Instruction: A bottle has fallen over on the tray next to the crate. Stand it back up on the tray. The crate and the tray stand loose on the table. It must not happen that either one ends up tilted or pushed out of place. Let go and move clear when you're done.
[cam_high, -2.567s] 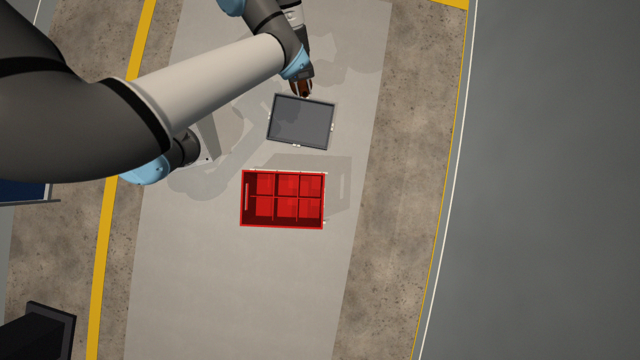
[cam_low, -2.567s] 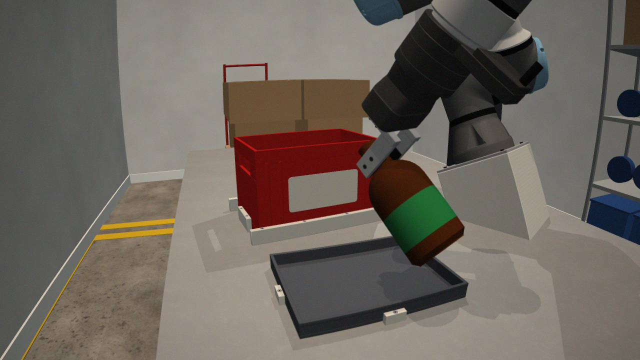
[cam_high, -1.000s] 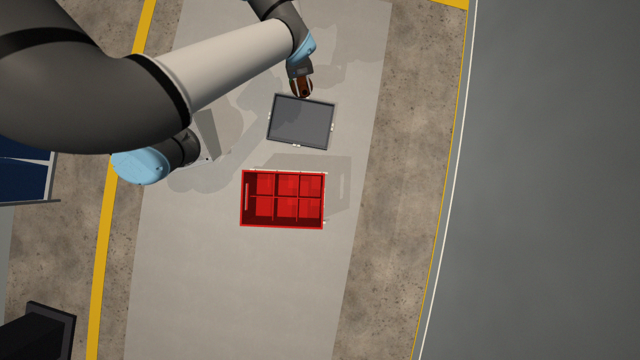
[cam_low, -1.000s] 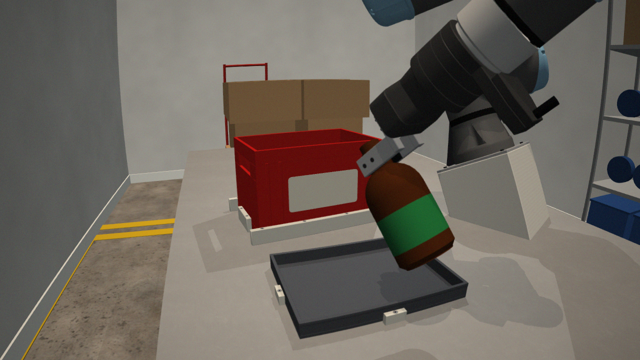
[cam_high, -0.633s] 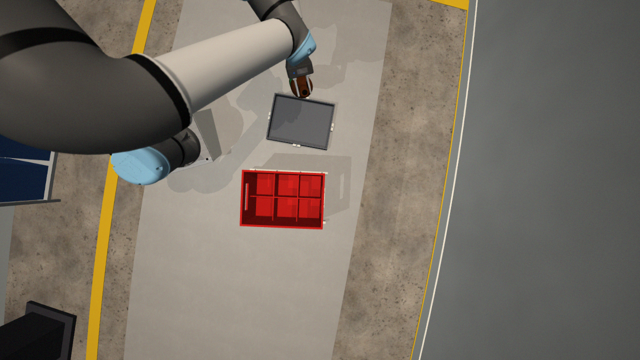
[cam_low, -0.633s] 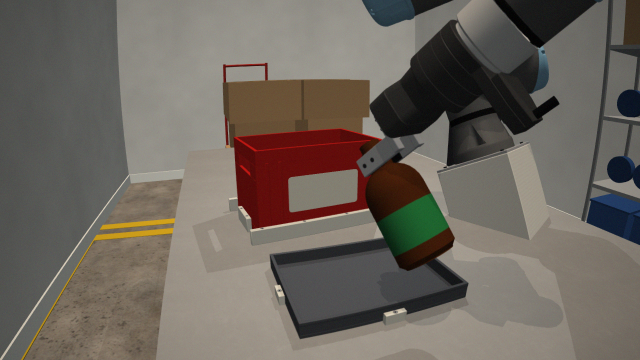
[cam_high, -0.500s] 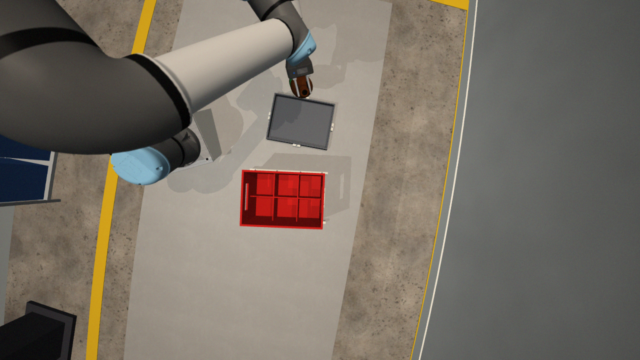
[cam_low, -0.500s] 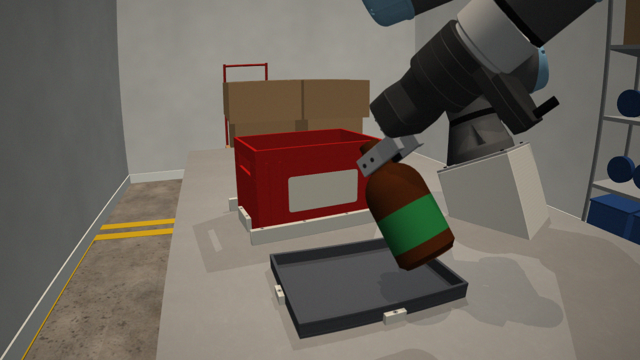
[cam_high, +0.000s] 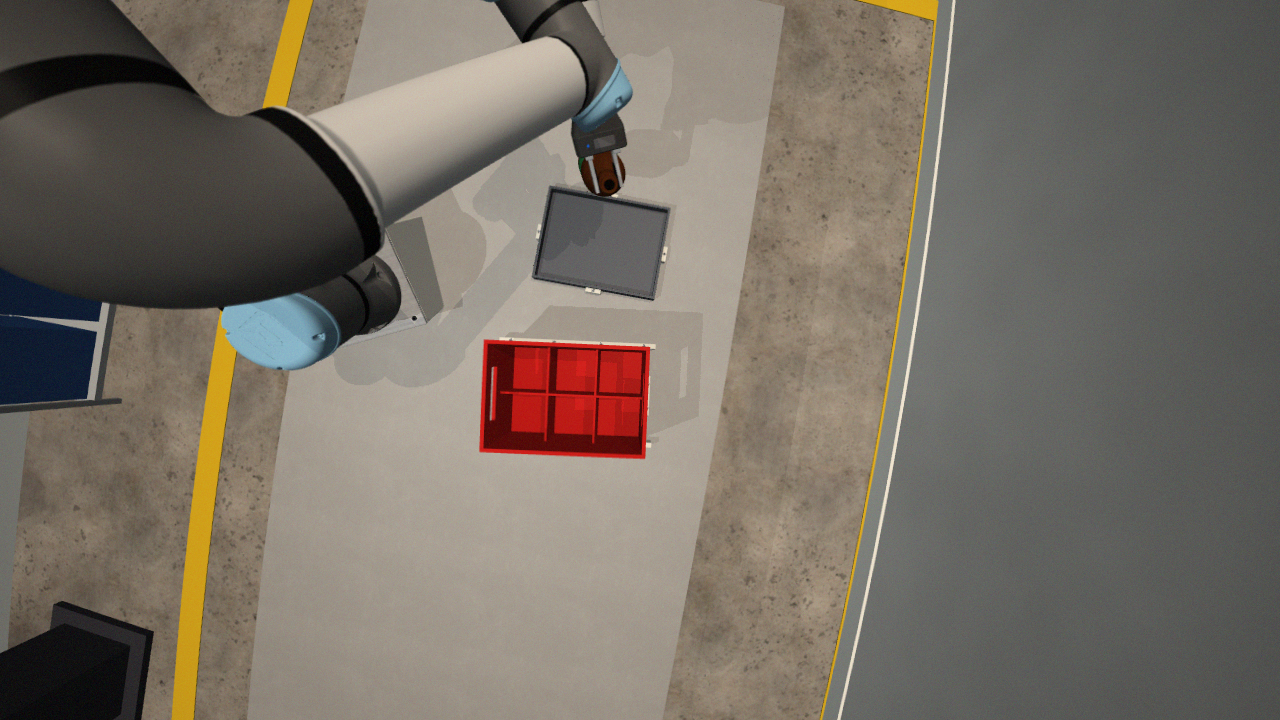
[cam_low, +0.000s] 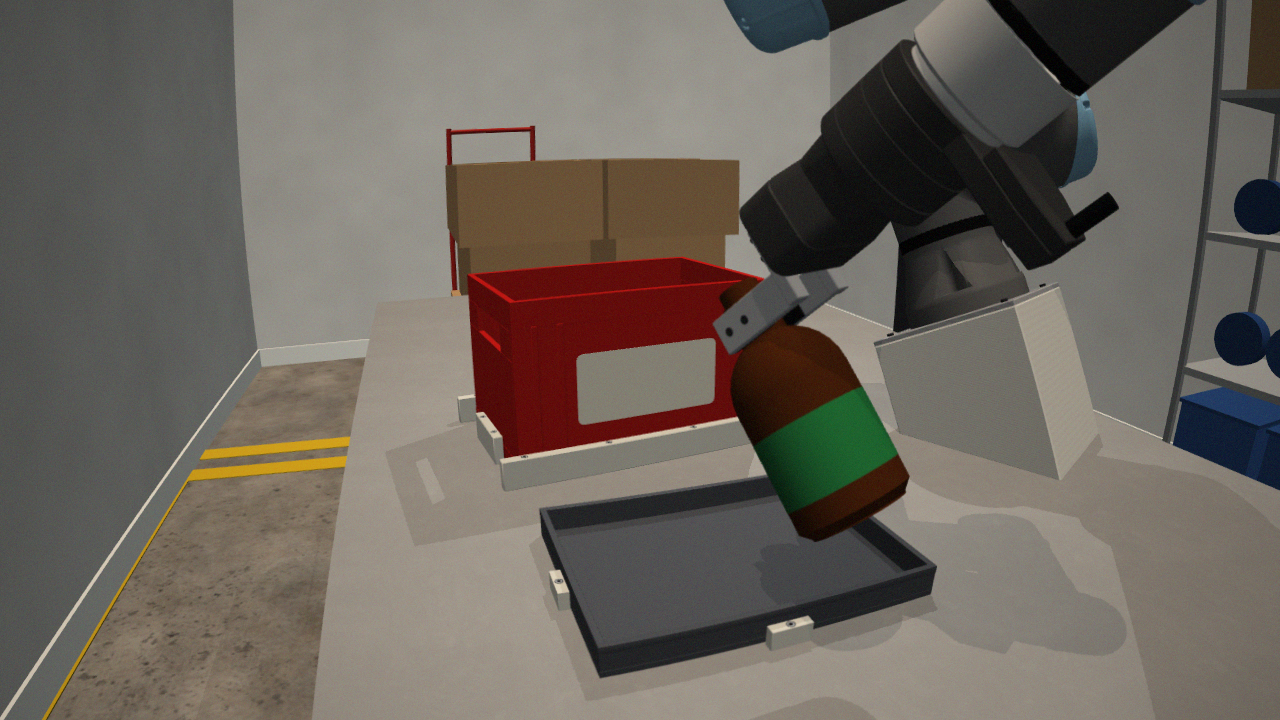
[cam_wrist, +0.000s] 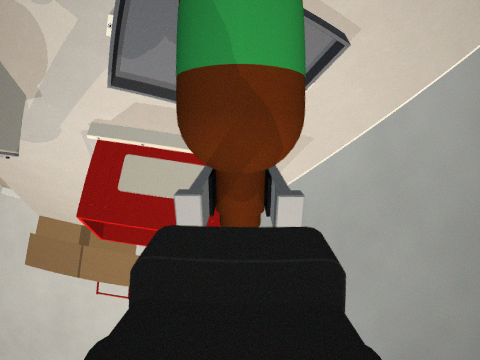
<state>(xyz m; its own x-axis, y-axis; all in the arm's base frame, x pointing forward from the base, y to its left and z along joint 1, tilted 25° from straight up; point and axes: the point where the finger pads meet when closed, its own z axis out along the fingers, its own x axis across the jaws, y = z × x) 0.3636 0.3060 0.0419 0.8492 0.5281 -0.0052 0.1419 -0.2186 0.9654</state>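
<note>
My gripper is now 1 cm past the bottle, 2 cm to the right of it and 4 cm above it. Also, from my hand: red crate 2 cm ahead, 36 cm to the right, 12 cm below; dark grey tray 1 cm behind, 5 cm to the right, 19 cm below.
</note>
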